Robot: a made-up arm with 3 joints.
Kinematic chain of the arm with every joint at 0, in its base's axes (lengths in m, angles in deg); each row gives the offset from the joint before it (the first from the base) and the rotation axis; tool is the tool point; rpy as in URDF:
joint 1: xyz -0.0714 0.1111 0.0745 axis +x
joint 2: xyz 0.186 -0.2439 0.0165 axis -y
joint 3: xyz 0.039 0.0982 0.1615 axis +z
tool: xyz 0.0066 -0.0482 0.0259 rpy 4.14 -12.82 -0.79
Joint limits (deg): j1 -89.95..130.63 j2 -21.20..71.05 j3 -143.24..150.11
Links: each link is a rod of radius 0.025 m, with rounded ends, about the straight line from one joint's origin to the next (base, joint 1, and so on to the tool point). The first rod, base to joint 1, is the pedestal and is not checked.
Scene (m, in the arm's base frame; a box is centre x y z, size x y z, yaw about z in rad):
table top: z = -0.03
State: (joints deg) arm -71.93 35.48 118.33
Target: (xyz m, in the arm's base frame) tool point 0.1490 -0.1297 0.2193
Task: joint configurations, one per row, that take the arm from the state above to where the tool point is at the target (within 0.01 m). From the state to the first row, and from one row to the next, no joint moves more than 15 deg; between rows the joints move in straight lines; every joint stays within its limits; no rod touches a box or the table.
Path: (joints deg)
1: -63.20 31.85 104.87
2: -54.47 28.22 91.40
3: -45.74 24.60 77.94
4: -37.01 20.97 64.47
5: -28.28 17.34 51.01
6: -19.55 13.71 37.55
7: -10.82 10.09 24.08
8: -2.09 6.46 10.62
9: 6.64 2.83 -2.84
10: 15.37 -0.80 -16.31

